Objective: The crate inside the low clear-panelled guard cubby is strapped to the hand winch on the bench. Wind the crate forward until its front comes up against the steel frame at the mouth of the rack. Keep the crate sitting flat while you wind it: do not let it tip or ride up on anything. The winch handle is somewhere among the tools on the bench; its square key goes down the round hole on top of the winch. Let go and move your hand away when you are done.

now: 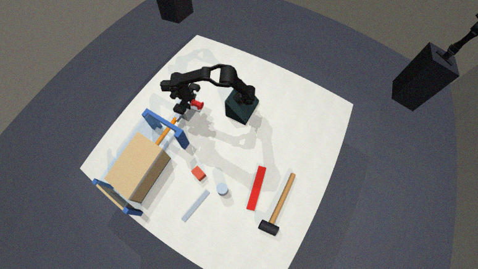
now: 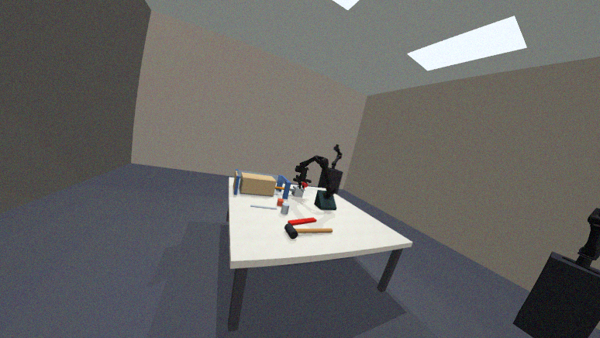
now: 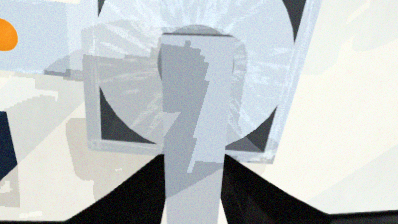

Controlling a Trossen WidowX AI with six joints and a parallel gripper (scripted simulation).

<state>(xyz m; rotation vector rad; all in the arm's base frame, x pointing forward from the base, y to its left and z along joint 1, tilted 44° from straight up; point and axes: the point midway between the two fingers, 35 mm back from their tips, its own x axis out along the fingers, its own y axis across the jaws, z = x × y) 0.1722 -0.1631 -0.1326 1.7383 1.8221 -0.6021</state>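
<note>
Now: gripper tip 2 cm below the winch handle and 1 cm to the right of it. The rest, counted from my gripper tip: grey winch (6 cm to the right, 6 cm below, 1 cm behind); then blue frame post (16 cm ahead, 5 cm to the right, 2 cm above); then red knob (5 cm to the left, 5 cm above).
</note>
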